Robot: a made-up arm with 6 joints.
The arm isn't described. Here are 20 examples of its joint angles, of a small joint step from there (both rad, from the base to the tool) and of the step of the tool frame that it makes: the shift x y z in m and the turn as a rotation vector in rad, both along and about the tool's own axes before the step.
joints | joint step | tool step
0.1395 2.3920 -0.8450 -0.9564 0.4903 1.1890 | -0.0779 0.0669 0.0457 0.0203 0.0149 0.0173 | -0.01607 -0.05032 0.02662 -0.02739 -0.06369 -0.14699
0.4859 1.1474 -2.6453 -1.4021 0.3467 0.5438 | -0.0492 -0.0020 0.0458 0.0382 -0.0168 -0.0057 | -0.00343 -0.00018 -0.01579 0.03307 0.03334 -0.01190
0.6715 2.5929 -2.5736 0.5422 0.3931 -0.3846 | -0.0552 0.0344 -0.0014 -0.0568 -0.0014 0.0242 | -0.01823 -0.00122 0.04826 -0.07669 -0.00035 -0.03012
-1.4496 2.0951 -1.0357 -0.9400 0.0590 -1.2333 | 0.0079 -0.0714 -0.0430 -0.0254 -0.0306 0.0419 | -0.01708 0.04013 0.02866 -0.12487 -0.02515 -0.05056
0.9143 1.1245 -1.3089 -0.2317 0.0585 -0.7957 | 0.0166 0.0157 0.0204 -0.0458 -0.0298 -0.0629 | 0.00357 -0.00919 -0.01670 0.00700 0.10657 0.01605
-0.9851 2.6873 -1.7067 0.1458 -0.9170 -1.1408 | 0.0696 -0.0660 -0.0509 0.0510 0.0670 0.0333 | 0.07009 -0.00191 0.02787 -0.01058 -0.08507 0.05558
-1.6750 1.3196 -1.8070 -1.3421 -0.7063 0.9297 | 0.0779 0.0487 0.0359 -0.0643 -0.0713 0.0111 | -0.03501 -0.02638 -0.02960 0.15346 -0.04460 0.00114
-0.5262 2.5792 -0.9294 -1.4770 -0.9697 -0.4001 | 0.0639 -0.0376 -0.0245 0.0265 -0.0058 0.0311 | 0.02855 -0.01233 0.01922 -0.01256 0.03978 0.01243
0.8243 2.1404 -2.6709 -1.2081 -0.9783 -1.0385 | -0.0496 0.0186 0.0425 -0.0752 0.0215 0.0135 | 0.00601 0.02641 -0.03625 0.12404 0.01881 0.05318
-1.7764 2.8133 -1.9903 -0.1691 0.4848 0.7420 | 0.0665 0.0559 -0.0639 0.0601 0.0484 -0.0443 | -0.02851 -0.02601 -0.04311 0.01026 0.05506 -0.05788
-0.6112 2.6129 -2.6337 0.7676 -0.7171 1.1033 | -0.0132 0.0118 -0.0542 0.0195 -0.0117 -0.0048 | 0.00840 -0.00636 -0.01048 0.04890 -0.01786 0.01999
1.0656 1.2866 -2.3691 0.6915 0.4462 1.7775 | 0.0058 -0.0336 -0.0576 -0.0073 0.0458 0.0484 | -0.03765 0.02014 -0.01740 0.01252 -0.01884 -0.05616
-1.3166 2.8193 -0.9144 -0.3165 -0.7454 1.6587 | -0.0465 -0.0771 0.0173 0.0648 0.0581 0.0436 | 0.02090 0.03327 -0.01594 0.02127 -0.12059 0.07706
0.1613 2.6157 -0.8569 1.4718 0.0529 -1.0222 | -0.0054 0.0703 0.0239 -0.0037 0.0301 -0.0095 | -0.01662 -0.03209 0.01081 -0.01383 0.00029 -0.10074
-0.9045 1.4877 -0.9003 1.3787 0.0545 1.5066 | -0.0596 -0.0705 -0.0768 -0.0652 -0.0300 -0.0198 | -0.03607 0.03324 -0.03353 0.11885 0.07594 -0.12088
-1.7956 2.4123 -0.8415 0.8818 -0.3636 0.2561 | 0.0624 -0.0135 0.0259 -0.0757 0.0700 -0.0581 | -0.02754 0.00522 -0.02179 0.00283 0.19149 -0.08864
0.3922 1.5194 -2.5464 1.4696 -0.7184 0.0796 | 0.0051 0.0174 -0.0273 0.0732 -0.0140 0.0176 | -0.00418 0.00056 0.01393 -0.03550 -0.08587 0.01626
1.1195 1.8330 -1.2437 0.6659 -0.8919 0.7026 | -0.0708 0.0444 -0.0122 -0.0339 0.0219 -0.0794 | 0.02396 -0.01633 0.02557 -0.05275 0.12732 0.01921
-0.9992 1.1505 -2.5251 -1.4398 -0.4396 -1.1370 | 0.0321 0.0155 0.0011 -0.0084 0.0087 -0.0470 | 0.00900 -0.00062 -0.01057 0.00701 0.01925 0.00219
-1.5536 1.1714 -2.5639 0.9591 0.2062 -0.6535 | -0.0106 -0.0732 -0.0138 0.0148 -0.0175 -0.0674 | 0.05792 0.03249 -0.02486 0.00521 0.07797 0.09696
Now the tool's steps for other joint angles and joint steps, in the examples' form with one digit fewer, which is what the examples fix.
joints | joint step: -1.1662 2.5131 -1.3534 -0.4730 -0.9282 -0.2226 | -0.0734 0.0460 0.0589 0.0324 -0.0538 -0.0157
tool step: -0.0612 0.0232 0.0182 -0.0508 -0.0605 -0.0689
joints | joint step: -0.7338 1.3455 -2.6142 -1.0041 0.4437 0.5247 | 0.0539 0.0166 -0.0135 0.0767 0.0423 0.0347
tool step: -0.0123 -0.0092 -0.0009 0.0515 -0.1423 -0.0637
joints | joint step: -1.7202 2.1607 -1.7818 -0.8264 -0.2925 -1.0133 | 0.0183 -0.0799 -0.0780 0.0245 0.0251 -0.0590
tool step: -0.0046 0.0310 0.0791 -0.1411 0.0554 -0.0415
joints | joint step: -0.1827 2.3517 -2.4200 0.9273 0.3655 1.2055 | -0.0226 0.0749 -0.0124 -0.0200 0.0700 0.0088
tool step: 0.0451 -0.0141 0.0351 -0.1066 -0.0218 0.0310
